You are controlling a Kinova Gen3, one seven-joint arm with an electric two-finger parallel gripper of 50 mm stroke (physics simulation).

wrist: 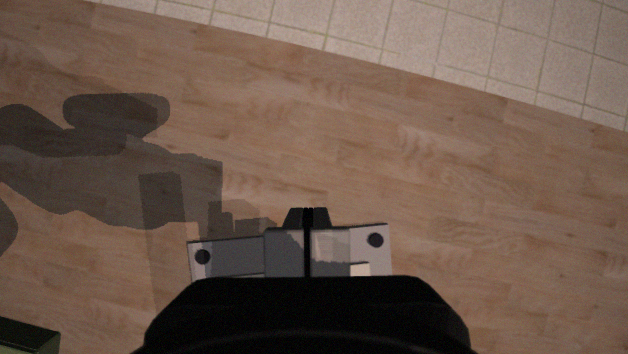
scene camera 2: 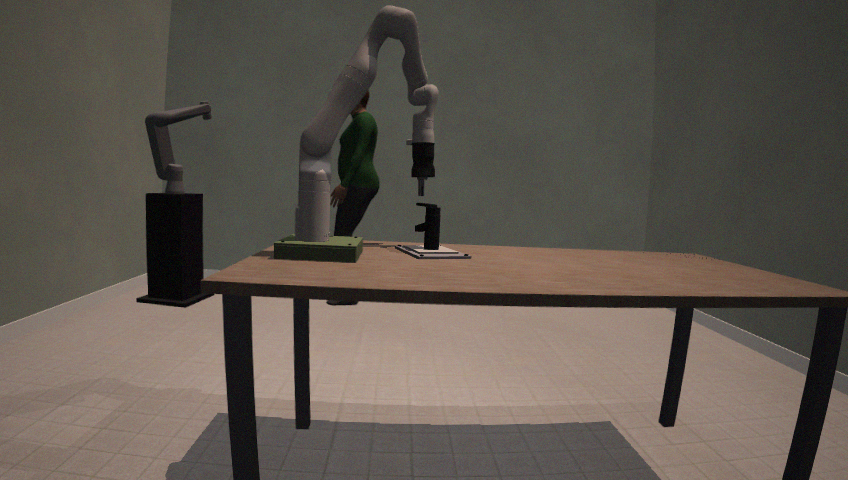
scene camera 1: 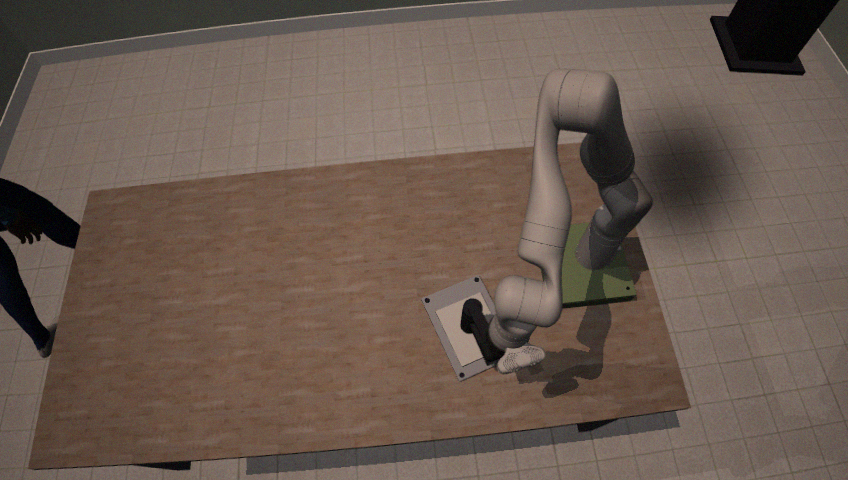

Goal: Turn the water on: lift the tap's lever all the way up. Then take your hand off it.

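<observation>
A black tap point(scene camera 1: 467, 324) point(scene camera 2: 432, 228) stands upright on a grey plate point(scene camera 1: 440, 330) point(scene camera 2: 443, 255) point(wrist: 381, 257) with a pale panel. Its lever point(scene camera 2: 427, 205) lies across the top, near level, with its free end toward the arm's base and very slightly higher. The spout point(scene camera 2: 420, 227) sticks out below it on the same side. My gripper point(scene camera 2: 421, 194) point(wrist: 308, 232) is shut and empty, fingers pointing down. In scene camera 2 its tips are a little above the lever's free end, with a visible gap. In the wrist view the gripper hides the tap; in scene camera 1 the wrist hides the fingers.
My arm stands on a green base block point(scene camera 1: 577, 285) point(scene camera 2: 318, 251) at the table's point(scene camera 1: 238, 297) point(scene camera 2: 535, 279) end. A person point(scene camera 1: 23, 223) point(scene camera 2: 358, 151) is near the table. A second arm point(scene camera 2: 160, 142) stands on a black pedestal point(scene camera 2: 174, 249) off the table.
</observation>
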